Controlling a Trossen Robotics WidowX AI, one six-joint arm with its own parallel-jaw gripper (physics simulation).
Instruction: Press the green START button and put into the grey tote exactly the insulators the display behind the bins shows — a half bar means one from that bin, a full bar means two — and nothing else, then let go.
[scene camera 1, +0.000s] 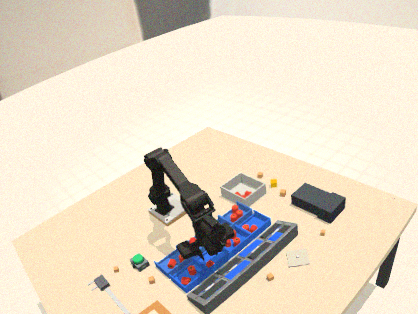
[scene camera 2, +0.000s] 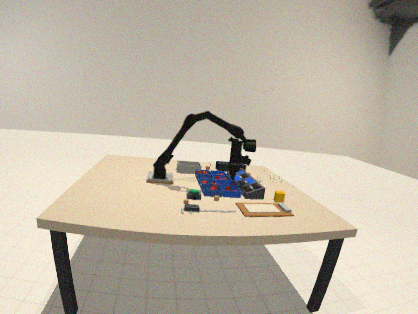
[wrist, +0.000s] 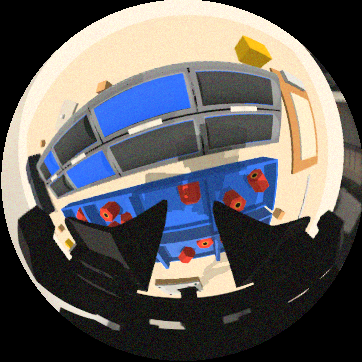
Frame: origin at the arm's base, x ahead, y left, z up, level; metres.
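Seen in the pictures: gripper, fingertip midpoint: (scene camera 1: 210, 257) (scene camera 2: 232, 179) (wrist: 190, 204); arm's base at its link origin: (scene camera 1: 164, 209) (scene camera 2: 159, 177) (wrist: 187, 289).
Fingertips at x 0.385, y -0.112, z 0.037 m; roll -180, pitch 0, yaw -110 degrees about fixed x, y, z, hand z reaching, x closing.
Pixels of each thing's top centre, then the offset from my fingertips to it. "spot": a spot on its surface instead.
- red insulator at its top centre: (wrist: 189, 194) dx -0.003, dy -0.001, dz -0.029 m
- grey tote at its top centre: (scene camera 1: 242, 184) (scene camera 2: 189, 163) dx -0.171, dy +0.388, dz -0.005 m
- green START button at its top centre: (scene camera 1: 137, 257) (scene camera 2: 194, 189) dx -0.236, dy -0.151, dz -0.019 m
- black box at its top centre: (scene camera 1: 317, 196) (wrist: 31, 190) (scene camera 2: 231, 162) dx +0.146, dy +0.476, dz -0.003 m
- pale plate at its top centre: (wrist: 63, 116) (scene camera 1: 297, 257) dx +0.225, dy +0.199, dz -0.054 m
- yellow block at its top centre: (scene camera 2: 280, 192) dx +0.201, dy -0.187, dz -0.014 m
- dark plug at a spot on its surface: (scene camera 1: 101, 282) (scene camera 2: 193, 206) spot: dx -0.268, dy -0.313, dz -0.040 m
My gripper (scene camera 1: 215, 251) (wrist: 190, 204) is part open and empty, pointing down over the blue bins (scene camera 1: 262, 220) (scene camera 2: 220, 193) (wrist: 155, 201). A red insulator (wrist: 189, 191) lies in a bin, seen between the fingertips. Other red insulators (wrist: 257, 180) (wrist: 234, 201) (wrist: 110, 211) lie in nearby bins. The display (scene camera 1: 295, 228) (scene camera 2: 257, 194) behind the bins has two rows of cells; blue cells (wrist: 145, 102) (wrist: 92, 169) and dark ones show. The grey tote (scene camera 1: 235, 196) (scene camera 2: 189, 167) holds red insulators (scene camera 1: 243, 194). The green START button (scene camera 1: 138, 259) (scene camera 2: 194, 191) stands beside the bins' near end.
A black box (scene camera 1: 317, 202) stands beyond the display's far end. A pale plate (scene camera 1: 298, 259) lies behind the display. A yellow block (scene camera 2: 279, 196) (wrist: 253, 51) stands near an orange-framed board (scene camera 2: 241, 210) (wrist: 296, 140). A dark plug (scene camera 1: 101, 282) (scene camera 2: 192, 207) and small orange cubes (scene camera 1: 270, 276) (scene camera 1: 151, 280) lie around.
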